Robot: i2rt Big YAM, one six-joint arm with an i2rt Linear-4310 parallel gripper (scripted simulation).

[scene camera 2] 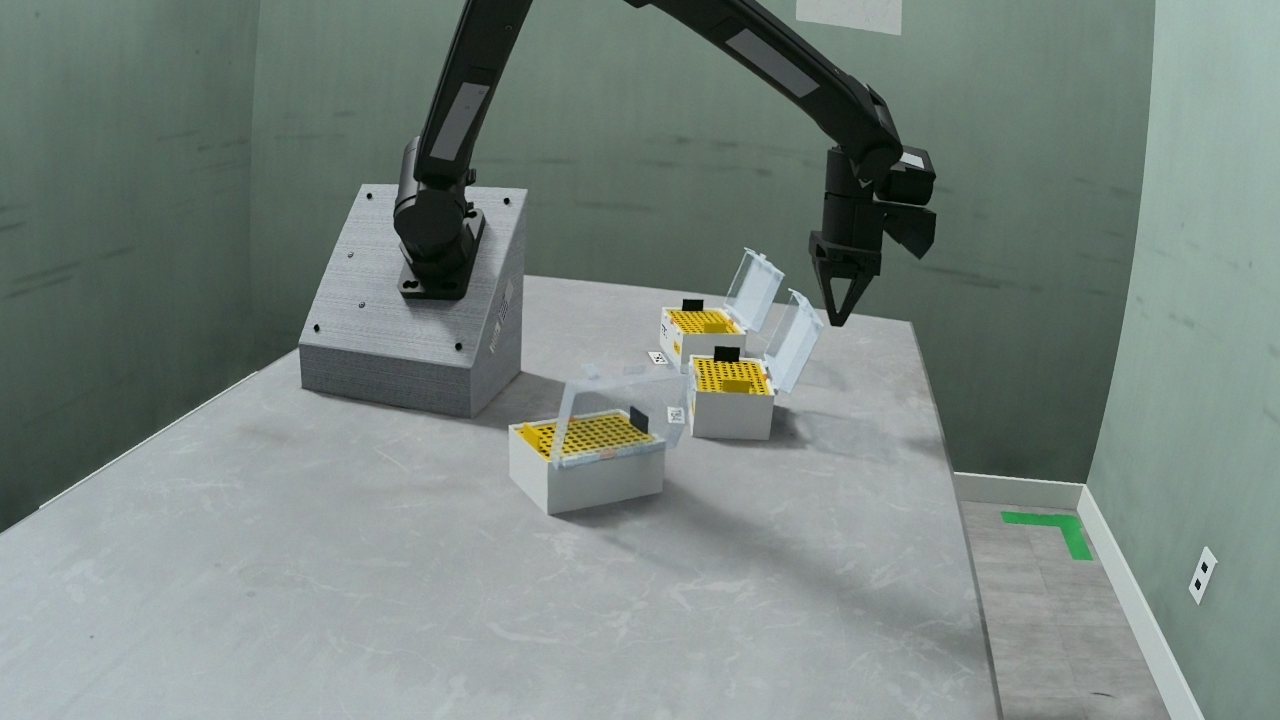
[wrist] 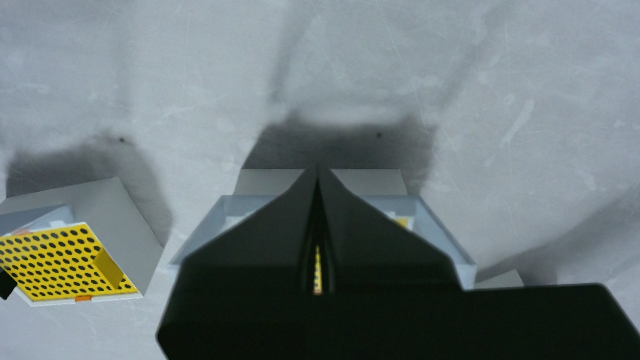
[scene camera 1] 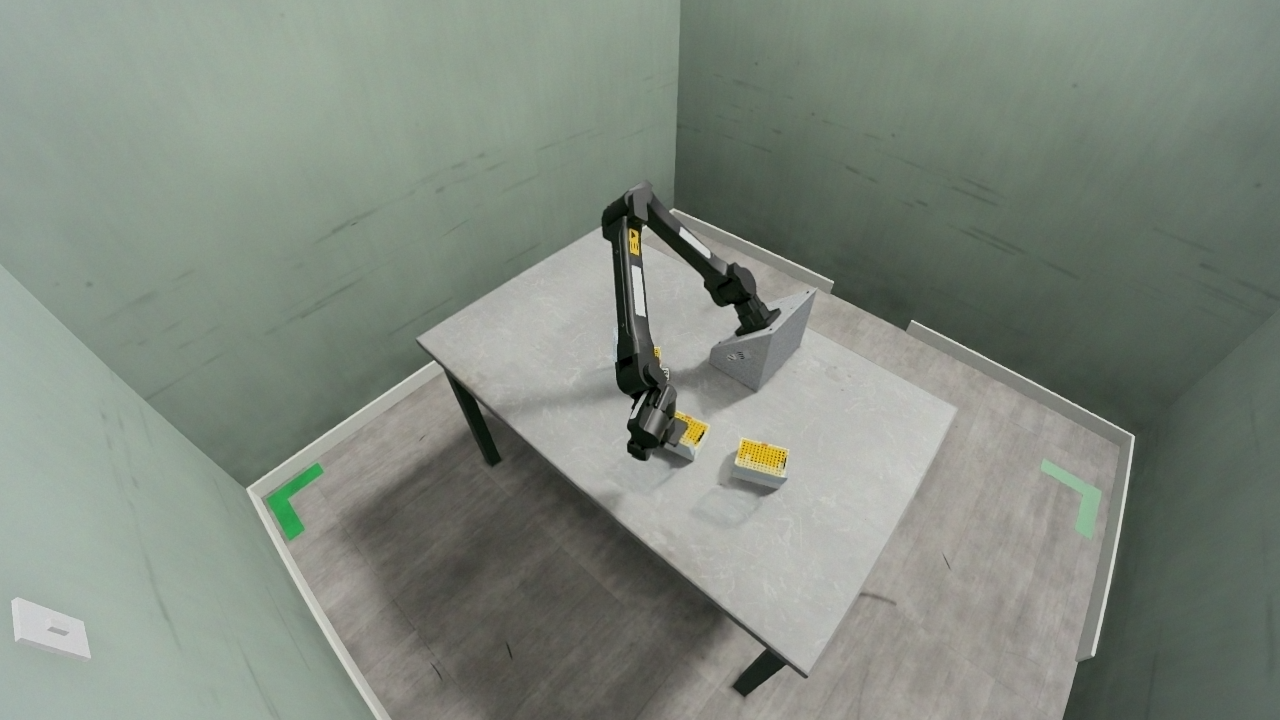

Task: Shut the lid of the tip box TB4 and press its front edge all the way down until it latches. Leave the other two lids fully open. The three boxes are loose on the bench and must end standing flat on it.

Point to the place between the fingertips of the gripper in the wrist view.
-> At 317, 179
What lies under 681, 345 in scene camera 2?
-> A box.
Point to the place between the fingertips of the gripper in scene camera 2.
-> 836, 326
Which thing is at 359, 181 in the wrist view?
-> A box.
